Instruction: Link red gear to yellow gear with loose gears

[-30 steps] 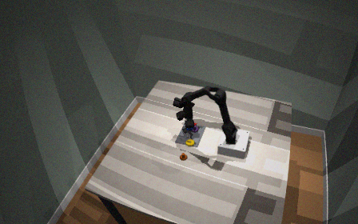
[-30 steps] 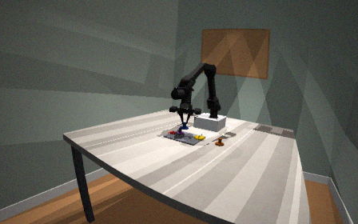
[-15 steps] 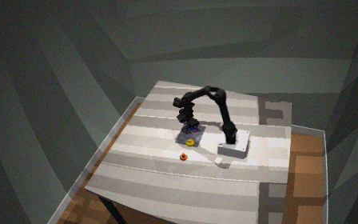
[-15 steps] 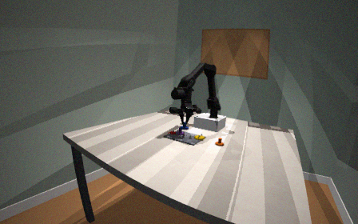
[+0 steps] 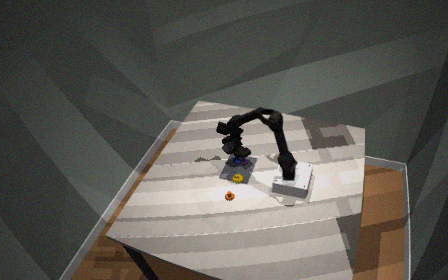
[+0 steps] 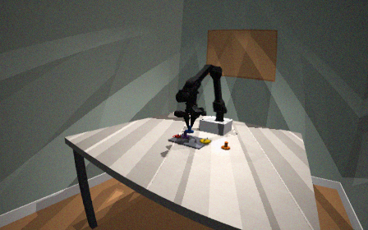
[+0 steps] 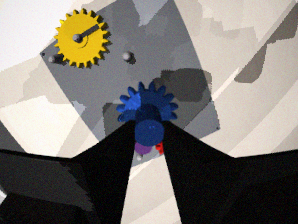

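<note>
My gripper tip is now 60 mm above the purple gear, 40 mm to the left of it and 30 mm past it. From my gripper tip the other things lie so: orange gear (230 mm to the left, 70 mm below, 10 mm ahead); blue gear (10 mm below); red gear (80 mm to the right, 70 mm below, 20 mm behind).
</note>
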